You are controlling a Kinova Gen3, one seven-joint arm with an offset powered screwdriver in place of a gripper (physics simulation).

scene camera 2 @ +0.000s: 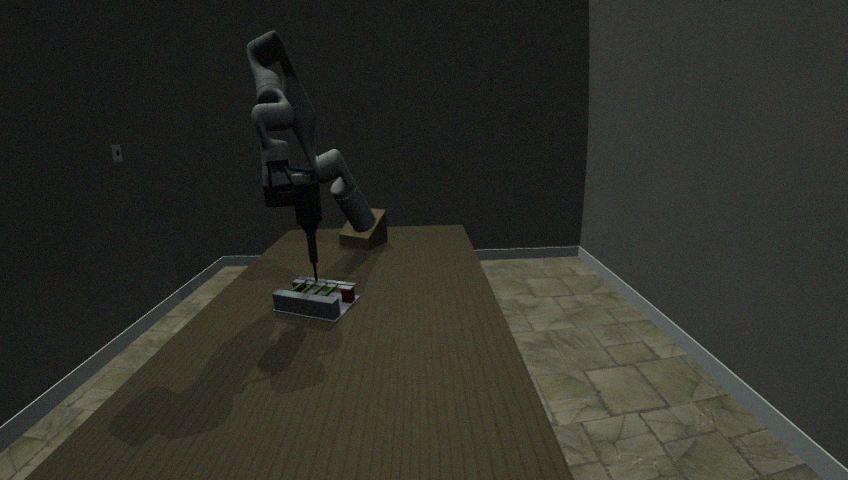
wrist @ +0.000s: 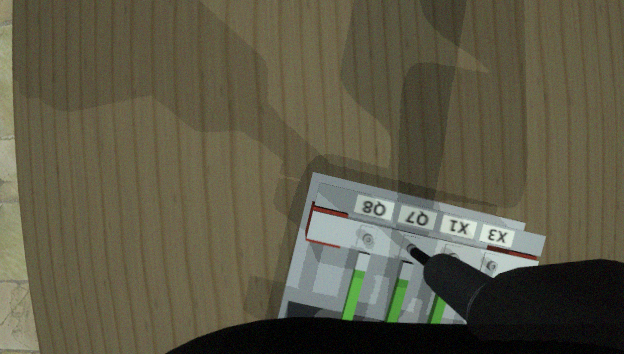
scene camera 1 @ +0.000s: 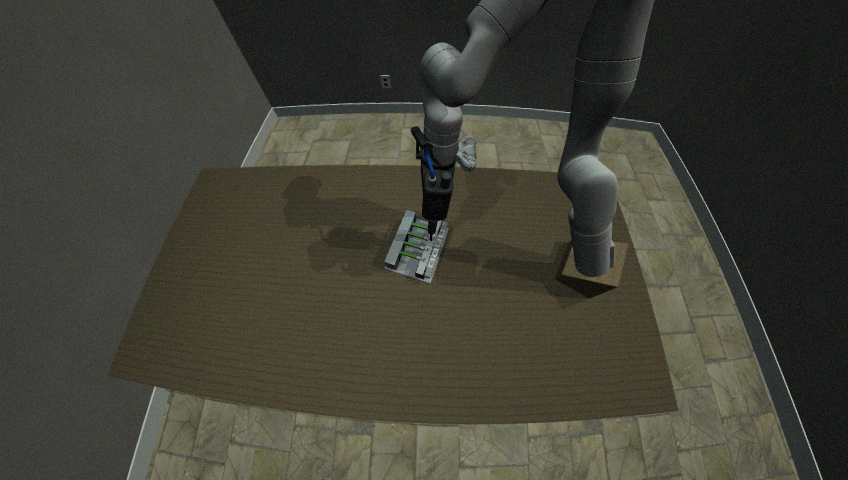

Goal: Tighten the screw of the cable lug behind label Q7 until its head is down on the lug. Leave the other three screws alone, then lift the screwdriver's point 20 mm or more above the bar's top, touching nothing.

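Frame: origin at the arm's base, x ahead, y left, z up, level; centimetres.
Seen in the pictures: hand, tool point: (scene camera 2: 317, 284) (wrist: 410, 250) (scene camera 1: 430, 241); arm's base, link origin: (scene camera 2: 364, 223) (scene camera 1: 592, 262).
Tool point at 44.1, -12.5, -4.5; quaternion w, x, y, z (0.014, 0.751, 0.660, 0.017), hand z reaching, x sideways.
Pixels of each thing's top centre, then the offset from my tool point to it, as dx, dy, dz. "pt": a spot on its surface instead. Level surfaces: height alone.
- label Q7, top centre: (wrist: 417, 217) -2.3, +0.7, +0.3
- Q8 screw, top centre: (wrist: 368, 239) -1.6, -3.1, +1.1
- X1 screw, top centre: (wrist: 454, 259) +0.9, +2.8, +1.1
- X3 screw, top centre: (wrist: 493, 266) +2.2, +5.7, +1.0
- grey block, surface spot: (scene camera 2: 306, 303) (scene camera 1: 394, 240) pt +10.3, -1.3, -0.2
- table, surface height: dz -3.9
My screwdriver (scene camera 1: 431, 239) (scene camera 2: 315, 280) (wrist: 411, 248) has no fingers; it points down with its dark tip at the screw behind label Q7 (wrist: 416, 218). The tip covers most of that screw, so its head height and any small gap cannot be told. The pale bar (scene camera 1: 421, 268) (wrist: 327, 227) carries the lugs. The Q8 screw (wrist: 368, 239) is in plain view. The X1 screw (wrist: 453, 256) is partly hidden by the tool, and the X3 screw (wrist: 491, 265) shows beside it. Green cables (wrist: 354, 295) (wrist: 397, 300) run to the lugs.
A grey block (scene camera 1: 399, 240) (scene camera 2: 306, 303) stands along the base plate's other side, across the cables. Red pieces (scene camera 2: 347, 295) (wrist: 330, 212) edge the bar's ends. The arm's wooden base block (scene camera 1: 618, 261) (scene camera 2: 357, 239) stands on the table (scene camera 1: 297, 333) (scene camera 2: 416, 380).
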